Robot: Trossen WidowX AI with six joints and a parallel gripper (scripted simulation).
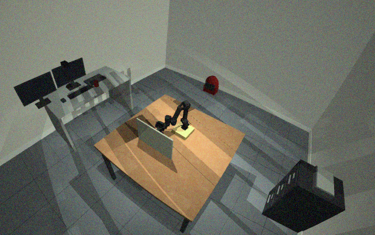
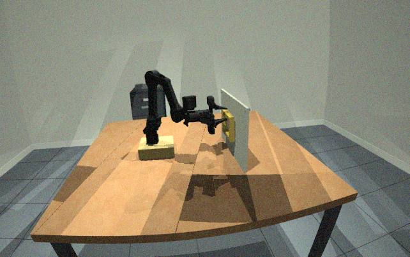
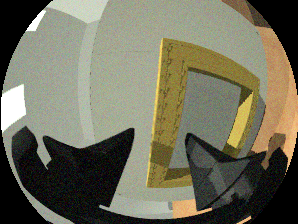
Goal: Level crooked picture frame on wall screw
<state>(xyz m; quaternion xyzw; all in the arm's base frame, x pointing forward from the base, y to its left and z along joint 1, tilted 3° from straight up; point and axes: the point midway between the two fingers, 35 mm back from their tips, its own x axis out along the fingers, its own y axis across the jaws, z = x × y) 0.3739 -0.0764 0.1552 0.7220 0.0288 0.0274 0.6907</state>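
My gripper tip is 60 mm above the yellow picture frame and 10 mm short of it. The rest, counted from my gripper tip: grey wall panel 60 mm below, 20 mm ahead.
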